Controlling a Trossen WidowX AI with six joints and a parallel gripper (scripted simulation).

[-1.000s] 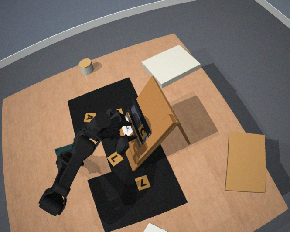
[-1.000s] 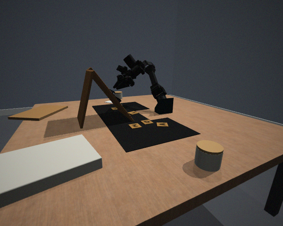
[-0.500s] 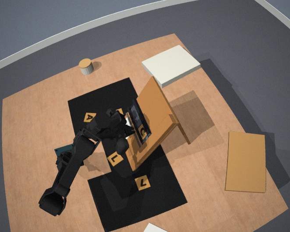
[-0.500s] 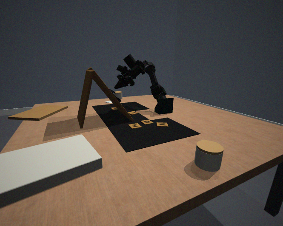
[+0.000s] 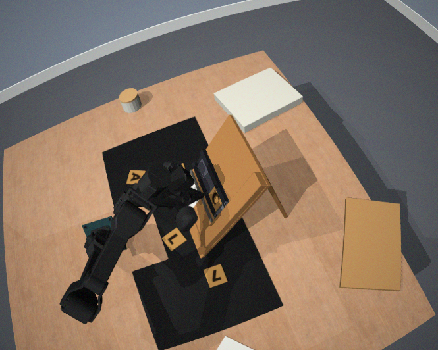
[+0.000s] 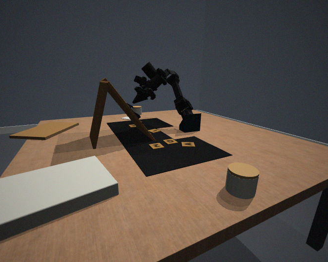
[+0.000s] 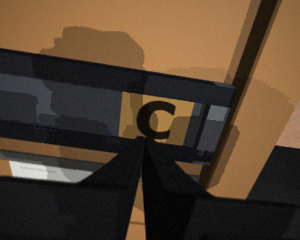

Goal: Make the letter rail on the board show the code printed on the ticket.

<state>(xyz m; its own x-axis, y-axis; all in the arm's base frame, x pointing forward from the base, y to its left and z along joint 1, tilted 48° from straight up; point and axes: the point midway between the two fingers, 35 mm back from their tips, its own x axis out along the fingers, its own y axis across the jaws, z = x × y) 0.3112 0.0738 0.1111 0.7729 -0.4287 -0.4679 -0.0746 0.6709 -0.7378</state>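
Right now the white ticket is 3 cm behind my gripper tip, 8 cm to the left of it and 11 cm below it. From my gripper tip the other things lie so: flat tan panel (45 cm ahead, 27 cm to the right, 17 cm below); black mat (13 cm behind, 4 cm to the left, 18 cm below); tile (5 cm behind, 21 cm to the left, 17 cm below).
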